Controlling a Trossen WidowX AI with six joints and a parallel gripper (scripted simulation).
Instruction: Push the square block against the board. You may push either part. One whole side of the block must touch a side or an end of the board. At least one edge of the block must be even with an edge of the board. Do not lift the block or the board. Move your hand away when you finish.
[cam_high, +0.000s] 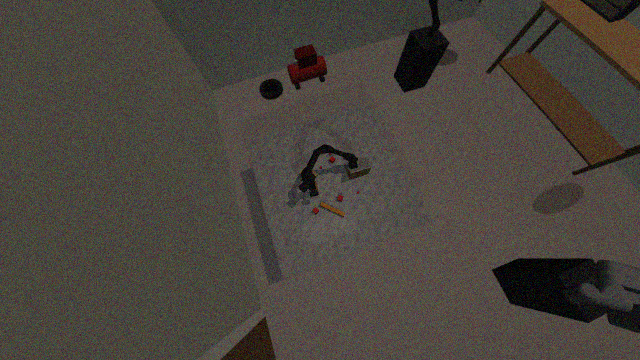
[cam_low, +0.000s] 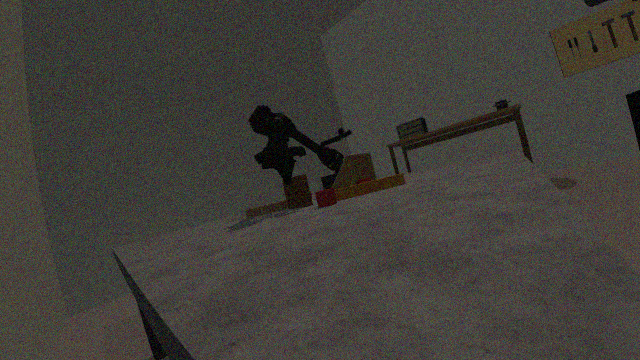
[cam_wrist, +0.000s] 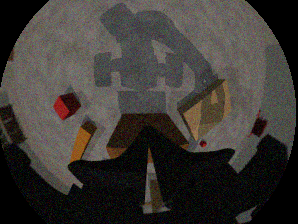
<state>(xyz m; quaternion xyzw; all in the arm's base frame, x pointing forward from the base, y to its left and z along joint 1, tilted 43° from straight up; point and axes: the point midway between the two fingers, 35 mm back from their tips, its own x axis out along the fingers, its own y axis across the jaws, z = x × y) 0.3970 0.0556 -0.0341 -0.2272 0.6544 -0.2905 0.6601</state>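
Now: gripper tip 3 cm past the brown square block and 3 cm above it. Also, from my gripper tip: tan board 1 cm behind, 16 cm to the right, 7 cm below; then yellow bar 11 cm behind, 21 cm to the left, 6 cm below.
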